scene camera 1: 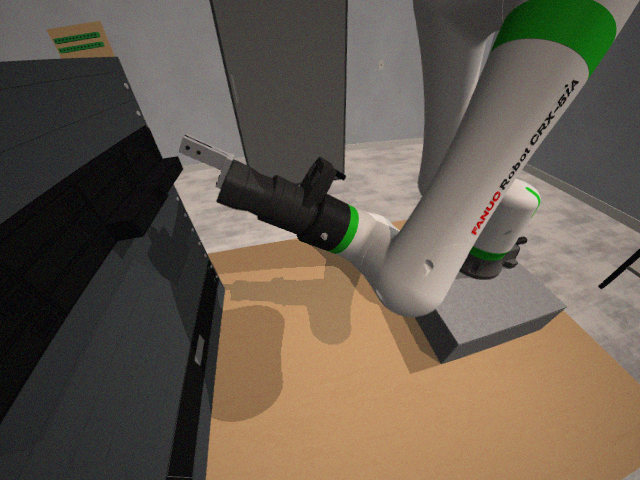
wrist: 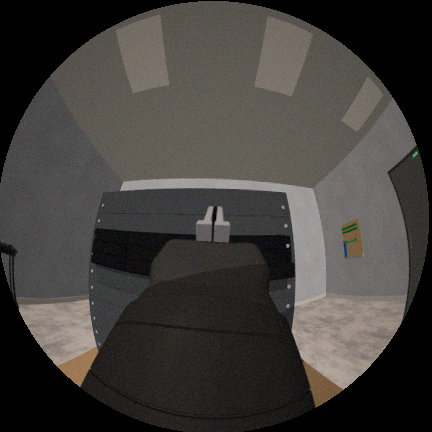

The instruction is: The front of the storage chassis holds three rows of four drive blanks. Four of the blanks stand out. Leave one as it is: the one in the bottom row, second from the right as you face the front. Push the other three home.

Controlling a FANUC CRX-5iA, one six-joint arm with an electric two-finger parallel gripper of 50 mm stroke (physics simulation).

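Where they show: gripper, between the fingertips: (scene camera 1: 182, 142) (wrist: 214, 215); arm's base, origin of its link: (scene camera 1: 473, 260).
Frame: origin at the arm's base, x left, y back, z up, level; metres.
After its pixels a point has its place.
Note:
The dark grey storage chassis (scene camera 1: 103, 310) {x 0.180, y -0.747, z 0.265 m} (wrist: 195, 200) {x 0.077, y -0.747, z 0.475 m} fills the left of the scene view and stands ahead in the wrist view. Its black band of drive blanks (scene camera 1: 62, 227) {x 0.156, y -0.731, z 0.371 m} (wrist: 120, 245) {x 0.236, y -0.730, z 0.364 m} runs across the front. A black protruding part (scene camera 1: 149, 201) {x 0.057, y -0.698, z 0.335 m} stands out at the lower far end of the band in the scene view; I cannot tell whether it is one blank or two. My gripper (scene camera 1: 184, 143) {x 0.035, y -0.631, z 0.400 m} (wrist: 214, 215) {x 0.035, y -0.631, z 0.400 m} is shut and empty, tilted upward, with its fingertips apart from the chassis front. The gripper body hides much of the band's right part in the wrist view; single rows are too dark to tell.
The wooden table (scene camera 1: 330, 413) {x 0.254, y -0.486, z -0.114 m} carries the grey base block (scene camera 1: 506, 310) {x 0.168, y -0.031, z 0.000 m} under the arm. A tall dark grey panel (scene camera 1: 289, 77) stands behind the gripper. A notice board (scene camera 1: 80, 38) (wrist: 353, 239) hangs on the wall. Part of a dark stand (wrist: 7, 248) shows at the left of the wrist view.

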